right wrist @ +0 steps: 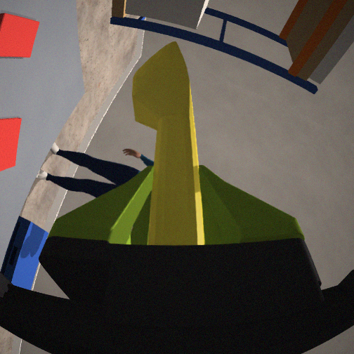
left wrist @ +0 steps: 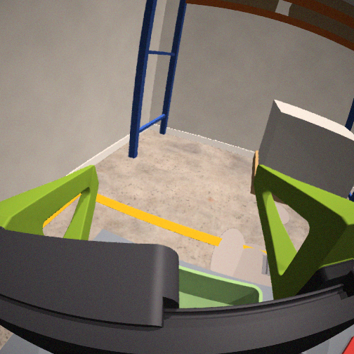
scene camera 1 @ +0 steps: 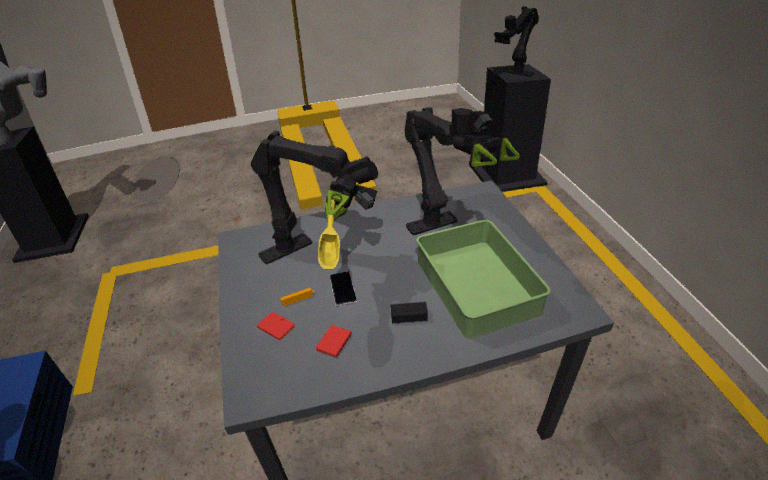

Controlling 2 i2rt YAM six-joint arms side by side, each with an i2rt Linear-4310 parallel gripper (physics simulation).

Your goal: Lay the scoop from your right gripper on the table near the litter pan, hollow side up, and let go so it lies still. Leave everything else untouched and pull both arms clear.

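Places are measured from the left arm's base along level axes (x left, y back, z up), in centimetres.
Where they show: left gripper, fingertip midpoint: (scene camera 1: 508,159); right gripper, fingertip midpoint: (scene camera 1: 330,217); left arm's base, link origin: (scene camera 1: 431,223); right arm's base, link origin: (scene camera 1: 285,249).
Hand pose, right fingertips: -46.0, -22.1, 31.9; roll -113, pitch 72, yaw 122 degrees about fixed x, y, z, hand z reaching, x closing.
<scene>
Things, the pixels of their centre, and the offset from my right fingertips, as dx, dy, dz. Level surfaces: height alone.
- yellow scoop, body centre: (scene camera 1: 329,234) -2.1, -5.0, -2.1
- green litter pan, body centre: (scene camera 1: 478,274) +43.1, -15.7, -26.9
- table, surface height: dz -31.9
- black phone-like slab, body centre: (scene camera 1: 342,288) +1.9, +2.9, -31.5
- orange object, body centre: (scene camera 1: 298,296) -13.3, +4.4, -30.4
- black block, body centre: (scene camera 1: 409,312) +16.4, -18.1, -30.2
The yellow scoop (scene camera 1: 329,249) (right wrist: 172,150) is held by its handle in my right gripper (scene camera 1: 335,204) (right wrist: 175,174), which is shut on it. In scene camera 1 the scoop hangs in the air above the table, bowl toward the front, its hollow facing the camera; its shadow falls on the table well in front of it. The green litter pan (scene camera 1: 481,277) (left wrist: 220,295) stands at the right of the table (scene camera 1: 317,390). My left gripper (scene camera 1: 495,152) (left wrist: 175,173) is open and empty, raised high behind the pan.
A black phone-like slab (scene camera 1: 343,288), an orange object (scene camera 1: 297,296), two red squares (scene camera 1: 275,325) (scene camera 1: 334,340) and a black block (scene camera 1: 408,312) lie on the table. The black block is just left of the pan. The slab lies in front of the scoop's bowl in the picture.
</scene>
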